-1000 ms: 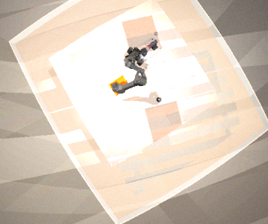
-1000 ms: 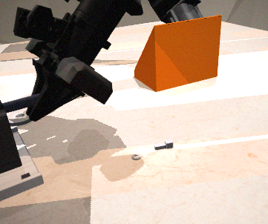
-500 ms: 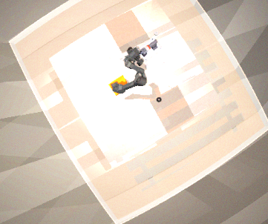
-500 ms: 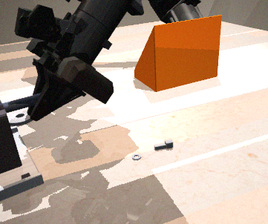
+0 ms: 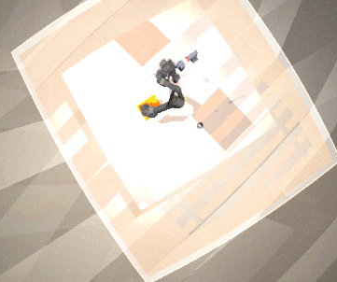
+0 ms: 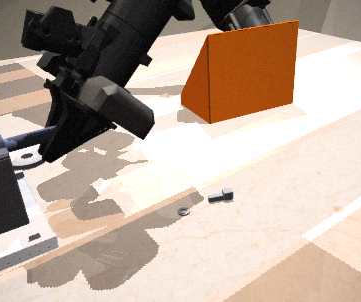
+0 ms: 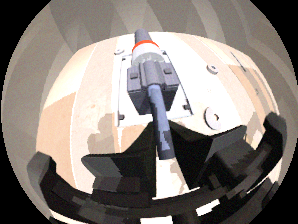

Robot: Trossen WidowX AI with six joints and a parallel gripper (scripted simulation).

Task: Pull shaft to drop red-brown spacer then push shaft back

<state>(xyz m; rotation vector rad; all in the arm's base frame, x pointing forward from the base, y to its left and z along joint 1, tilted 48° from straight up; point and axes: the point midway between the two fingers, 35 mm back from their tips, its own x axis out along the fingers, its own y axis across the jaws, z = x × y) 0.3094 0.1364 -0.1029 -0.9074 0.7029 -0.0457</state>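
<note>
My gripper tip is 6 cm short of the blue-grey shaft, 2 cm to the right of it and 2 cm below it. From my gripper tip the other things lie so: red-brown spacer 10 cm ahead, 3 cm to the left, 2 cm above; small grey bolt 17 cm behind, 6 cm to the left, 5 cm below; pale washer 3 cm ahead, 12 cm to the right, 5 cm below.
</note>
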